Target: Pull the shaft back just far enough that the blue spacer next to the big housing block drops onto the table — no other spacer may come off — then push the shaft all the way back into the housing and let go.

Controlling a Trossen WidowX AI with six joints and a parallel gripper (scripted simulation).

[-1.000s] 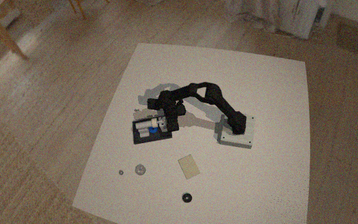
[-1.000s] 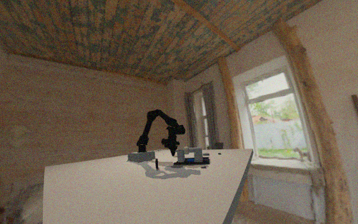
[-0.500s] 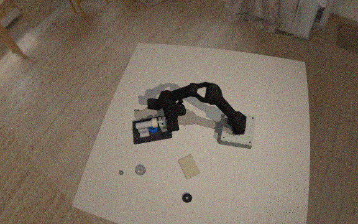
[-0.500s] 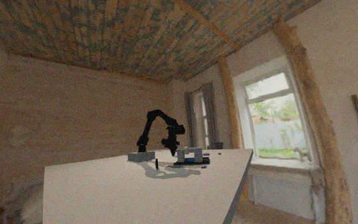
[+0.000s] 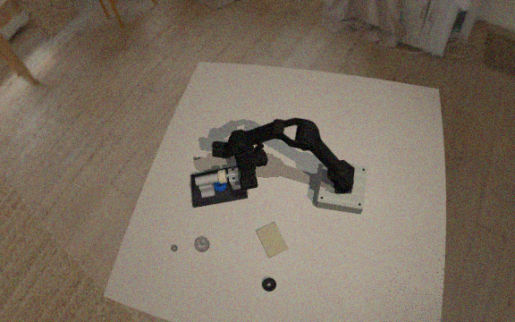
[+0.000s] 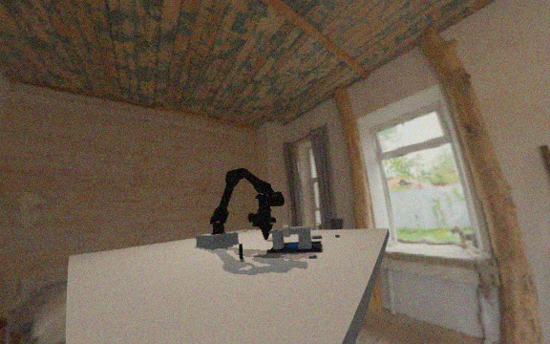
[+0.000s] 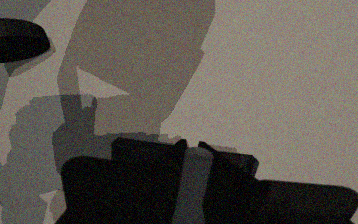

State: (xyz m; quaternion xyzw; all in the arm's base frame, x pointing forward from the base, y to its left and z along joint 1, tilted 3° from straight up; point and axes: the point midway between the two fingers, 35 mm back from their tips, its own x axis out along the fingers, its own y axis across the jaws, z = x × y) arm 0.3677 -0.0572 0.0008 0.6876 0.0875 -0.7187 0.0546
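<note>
Now: gripper tip 130 mm short of the blue spacer, 30 mm to the right of it and 30 mm above it. The rest, counted from my gripper tip: tan card 250 mm to the left, 90 mm behind, 40 mm below; small screw 250 mm ahead, 110 mm to the right, 40 mm below.
</note>
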